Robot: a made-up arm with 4 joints. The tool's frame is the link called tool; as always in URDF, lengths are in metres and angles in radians. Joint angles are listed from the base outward.
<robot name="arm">
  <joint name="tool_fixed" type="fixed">
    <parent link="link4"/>
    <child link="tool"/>
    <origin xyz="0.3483 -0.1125 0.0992"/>
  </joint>
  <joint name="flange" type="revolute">
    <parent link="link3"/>
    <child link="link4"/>
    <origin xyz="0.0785 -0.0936 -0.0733"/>
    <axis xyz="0 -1 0"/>
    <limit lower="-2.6" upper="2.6"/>
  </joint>
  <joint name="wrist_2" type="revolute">
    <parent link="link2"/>
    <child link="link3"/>
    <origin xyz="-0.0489 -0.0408 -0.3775"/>
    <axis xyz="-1 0 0"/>
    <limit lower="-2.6" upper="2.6"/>
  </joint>
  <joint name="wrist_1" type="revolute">
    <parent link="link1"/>
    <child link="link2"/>
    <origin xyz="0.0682 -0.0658 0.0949"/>
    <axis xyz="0 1 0"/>
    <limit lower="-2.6" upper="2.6"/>
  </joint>
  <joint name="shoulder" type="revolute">
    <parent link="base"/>
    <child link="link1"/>
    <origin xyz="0 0 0.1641"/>
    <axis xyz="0 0 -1"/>
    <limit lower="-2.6" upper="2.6"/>
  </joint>
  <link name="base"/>
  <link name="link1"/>
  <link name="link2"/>
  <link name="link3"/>
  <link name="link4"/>
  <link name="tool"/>
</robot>
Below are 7 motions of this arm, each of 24 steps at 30 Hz.
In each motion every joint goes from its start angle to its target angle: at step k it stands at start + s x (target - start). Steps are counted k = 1, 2, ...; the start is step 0. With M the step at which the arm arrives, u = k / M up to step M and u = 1 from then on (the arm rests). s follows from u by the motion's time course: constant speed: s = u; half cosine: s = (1 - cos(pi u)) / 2; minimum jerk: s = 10 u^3 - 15 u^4 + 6 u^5.
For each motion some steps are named. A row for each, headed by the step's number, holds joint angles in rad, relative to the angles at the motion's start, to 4 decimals.
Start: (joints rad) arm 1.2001 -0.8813 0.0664 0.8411
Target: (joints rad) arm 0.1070 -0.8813 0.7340 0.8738
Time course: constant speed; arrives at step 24
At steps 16, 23, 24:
16: -0.7287 0.0000 0.4451 0.0218
23: -1.0476 0.0000 0.6398 0.0313
24: -1.0931 0.0000 0.6676 0.0327

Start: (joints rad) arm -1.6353 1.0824 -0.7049 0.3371
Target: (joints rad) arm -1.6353 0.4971 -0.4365 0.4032
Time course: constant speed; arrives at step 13
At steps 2, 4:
2: 0.0000 -0.0900 0.0413 0.0102
4: 0.0000 -0.1801 0.0826 0.0203

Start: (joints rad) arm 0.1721 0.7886 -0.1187 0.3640
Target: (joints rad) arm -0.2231 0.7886 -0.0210 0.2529
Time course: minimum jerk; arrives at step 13
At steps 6, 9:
6: -0.1692 0.0000 0.0418 -0.0476
9: -0.3267 0.0000 0.0808 -0.0918

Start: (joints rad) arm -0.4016 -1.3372 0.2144 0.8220
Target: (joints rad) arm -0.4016 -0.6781 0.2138 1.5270
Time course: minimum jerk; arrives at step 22
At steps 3, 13, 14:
3: 0.0000 0.0135 0.0000 0.0144
13: 0.0000 0.4394 -0.0004 0.4700
14: 0.0000 0.4899 -0.0004 0.5240

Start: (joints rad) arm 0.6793 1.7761 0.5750 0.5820
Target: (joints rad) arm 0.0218 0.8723 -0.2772 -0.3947
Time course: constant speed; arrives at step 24
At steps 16, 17, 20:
16: -0.4383 -0.6025 -0.5681 -0.6511
17: -0.4657 -0.6402 -0.6036 -0.6918
20: -0.5479 -0.7532 -0.7102 -0.8139

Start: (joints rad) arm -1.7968 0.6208 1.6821 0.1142
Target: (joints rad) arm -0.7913 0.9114 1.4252 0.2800
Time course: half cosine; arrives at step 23
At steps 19, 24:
19: 0.9323 0.2694 -0.2382 0.1537
24: 1.0055 0.2906 -0.2569 0.1658

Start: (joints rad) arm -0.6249 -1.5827 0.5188 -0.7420
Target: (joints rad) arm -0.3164 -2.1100 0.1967 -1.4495
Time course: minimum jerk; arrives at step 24
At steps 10, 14, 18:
10: 0.1069 -0.1828 -0.1116 -0.2452
14: 0.2016 -0.3445 -0.2105 -0.4623
18: 0.2766 -0.4727 -0.2888 -0.6343

